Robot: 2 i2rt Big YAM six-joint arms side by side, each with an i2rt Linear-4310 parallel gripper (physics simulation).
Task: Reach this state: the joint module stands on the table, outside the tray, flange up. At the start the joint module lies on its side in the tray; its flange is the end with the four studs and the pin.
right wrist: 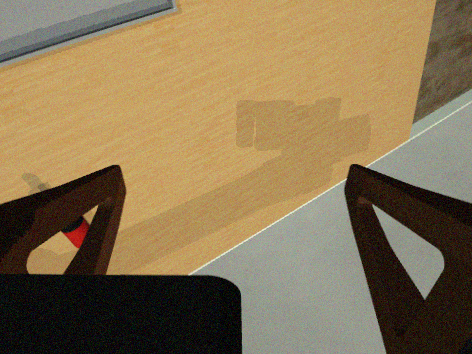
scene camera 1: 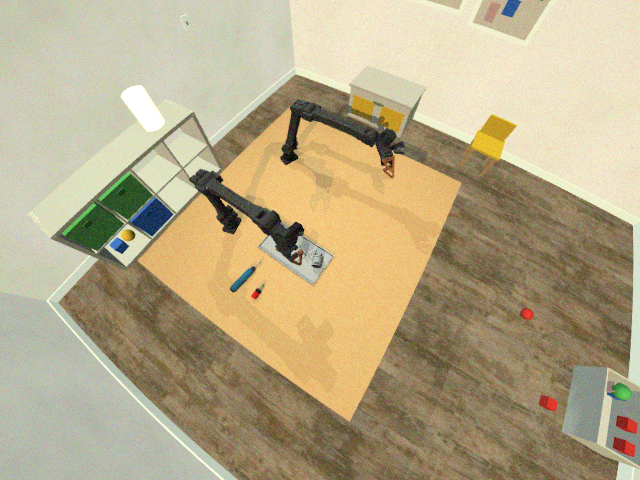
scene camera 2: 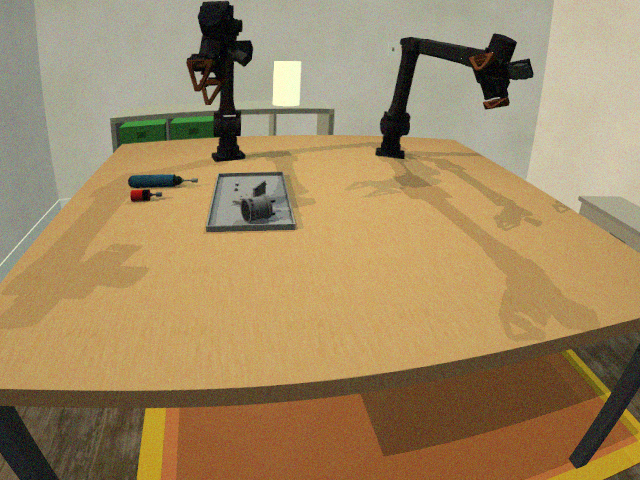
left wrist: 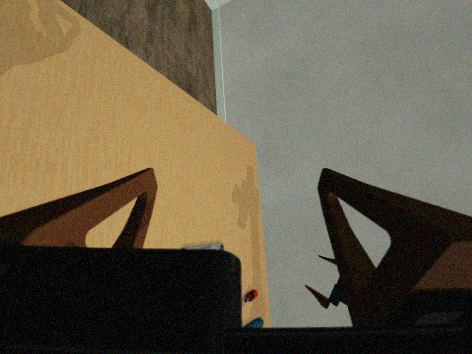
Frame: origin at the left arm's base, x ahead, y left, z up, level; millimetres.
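Seen in the pictures: left gripper, fingertip midpoint: (scene camera 1: pixel 392 175) (scene camera 2: pixel 484 89) (left wrist: pixel 237 177); right gripper, fingertip midpoint: (right wrist: pixel 235 177) (scene camera 1: pixel 294 260) (scene camera 2: pixel 202 98) (left wrist: pixel 311 270); left arm's base, link origin: (scene camera 1: pixel 289 158) (scene camera 2: pixel 390 154); right arm's base, link origin: (scene camera 1: pixel 232 225) (scene camera 2: pixel 228 157).
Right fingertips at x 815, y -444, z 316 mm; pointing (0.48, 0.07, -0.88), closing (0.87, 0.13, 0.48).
Observation:
Offsets run from my right fingertips to a thing's top centre. "spot": to the spot under its first point.
The joint module @[dx -18, dy +140, dz -249 mm] (scene camera 1: pixel 317 259) (scene camera 2: pixel 256 208), a short grey cylinder, lies on its side in the shallow grey tray @[dx -152, dy +69, dz -300 mm] (scene camera 2: pixel 250 227) (left wrist: pixel 205 247) (right wrist: pixel 100 30), near the tray's near end in scene camera 2. Its studs and pin are too small to make out. My right gripper (scene camera 1: pixel 289 254) (scene camera 2: pixel 204 95) (right wrist: pixel 235 177) is open and empty, high above the table at the tray's far end in scene camera 2. The module does not show in the right wrist view. My left gripper (scene camera 1: pixel 389 169) (scene camera 2: pixel 486 82) (left wrist: pixel 237 177) is open and empty, high up and well away from the tray.
A grey bracket (scene camera 2: pixel 260 188) and small dark pieces lie in the tray beside the module. A blue-handled tool @[spot: dx -168, dy -282, dz -279 mm] (scene camera 1: pixel 242 280) (scene camera 2: pixel 155 180) (left wrist: pixel 254 323) and a shorter red-handled tool @[dx -69, dy -239, dz -282 mm] (scene camera 1: pixel 256 293) (scene camera 2: pixel 139 195) (left wrist: pixel 252 295) (right wrist: pixel 77 234) lie on the table beside the tray.

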